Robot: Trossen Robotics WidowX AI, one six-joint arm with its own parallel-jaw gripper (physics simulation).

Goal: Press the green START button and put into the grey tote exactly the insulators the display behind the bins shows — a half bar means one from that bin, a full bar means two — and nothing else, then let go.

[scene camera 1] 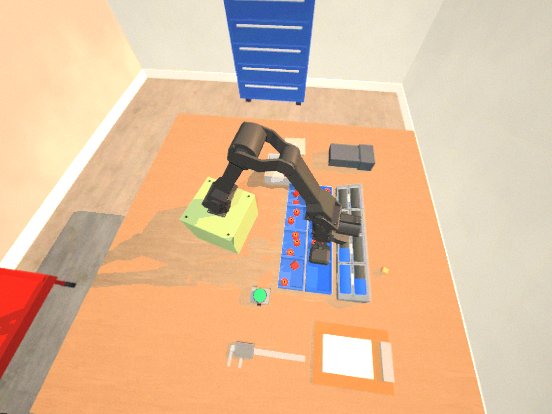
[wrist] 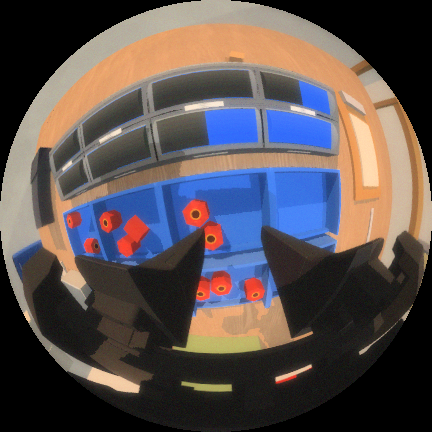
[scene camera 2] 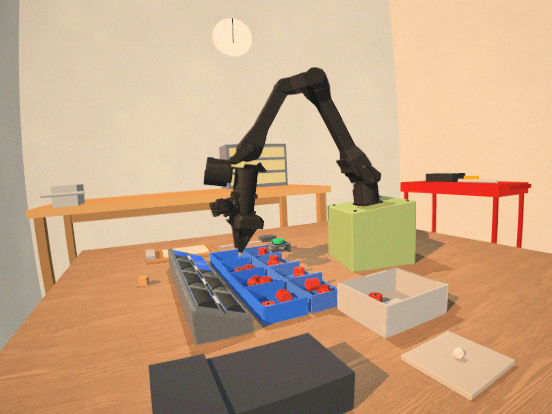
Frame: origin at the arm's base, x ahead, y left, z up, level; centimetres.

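Where they show: gripper, fingertip midpoint: (scene camera 1: 321, 245) (wrist: 232, 232) (scene camera 2: 238, 250); arm's base, link origin: (scene camera 1: 219, 206) (scene camera 2: 367, 203).
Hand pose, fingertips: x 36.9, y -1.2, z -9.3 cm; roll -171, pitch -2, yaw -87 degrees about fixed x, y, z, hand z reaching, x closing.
Things, the pixels of their centre, and the offset from my fingertips. "pt": a spot on its surface instead.
- red insulator, body centre: (wrist: 210, 234) dx -2.0, dy +1.7, dz -5.1 cm
- full blue bar, body centre: (wrist: 299, 129) (scene camera 2: 196, 262) (scene camera 1: 345, 279) dx +10.7, dy -8.5, dz -4.4 cm
- grey tote, body centre: (scene camera 2: 391, 298) (wrist: 88, 301) (scene camera 1: 283, 169) dx -22.2, dy +32.7, dz -4.2 cm
- START button, body centre: (scene camera 2: 278, 244) (scene camera 1: 260, 295) dx -16.6, dy -21.2, dz -4.8 cm
- dark grey box, body centre: (scene camera 2: 250, 393) (wrist: 39, 189) (scene camera 1: 350, 156) dx +6.9, dy +48.3, dz -4.1 cm
- flat lid with a knob, body centre: (scene camera 2: 457, 360) (scene camera 1: 294, 146) dx -20.5, dy +50.2, dz -6.5 cm
- caliper, body centre: (scene camera 1: 266, 358) (scene camera 2: 248, 240) dx -9.4, dy -38.0, dz -5.9 cm
- clipboard, surface spot: (scene camera 1: 320, 372) pt dx +7.1, dy -37.1, dz -6.3 cm
- small orange cube, body centre: (wrist: 236, 58) (scene camera 2: 143, 280) (scene camera 1: 384, 270) dx +24.5, dy -1.6, dz -5.9 cm
My gripper (scene camera 2: 241, 251) (wrist: 232, 232) is partly open and empty, low over the display-side row of blue bins (scene camera 1: 318, 281) (scene camera 2: 282, 316) (wrist: 302, 200). In the wrist view, a red insulator (wrist: 213, 238) shows beside the left fingertip, with another insulator (wrist: 195, 213) in the same bin. The end bin beside it is empty; other bins hold red insulators. The grey display (scene camera 2: 202, 327) (wrist: 261, 126) shows one full blue bar (wrist: 299, 130) and two half bars (wrist: 232, 126) (wrist: 316, 96); other cells are dark. One insulator (scene camera 2: 375, 297) shows in the grey tote (scene camera 2: 362, 311). The START button (scene camera 1: 259, 295) (scene camera 2: 278, 241) is green.
A dark grey box (scene camera 1: 344, 155) (scene camera 2: 280, 367) stands near the display's end. A flat lid with a knob (scene camera 2: 440, 367) lies by the tote. A caliper (scene camera 1: 277, 355), a clipboard (scene camera 1: 320, 372) and a small orange cube (scene camera 1: 385, 270) (scene camera 2: 143, 281) lie on the table. The green base block (scene camera 1: 243, 220) (scene camera 2: 382, 240) carries the arm.
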